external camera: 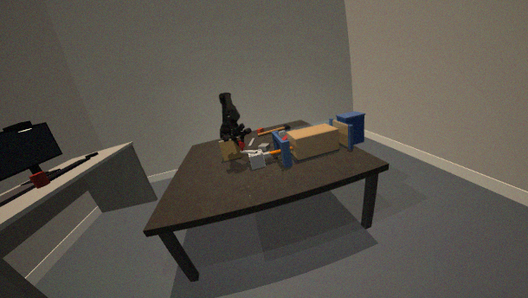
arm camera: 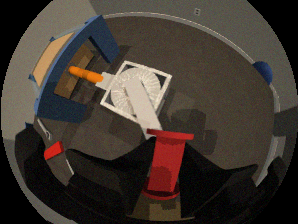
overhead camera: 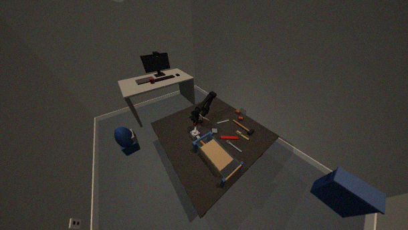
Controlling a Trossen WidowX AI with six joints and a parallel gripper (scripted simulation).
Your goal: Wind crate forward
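The winch handle is 3 cm below my gripper tip, 2 cm ahead of it and 1 cm to the right of it. The rest, counted from my gripper tip: red knob 2 cm to the left, 1 cm behind; grey hand winch 10 cm below, 6 cm ahead, 5 cm to the right; blue frame 24 cm ahead, 3 cm to the right, 3 cm below.
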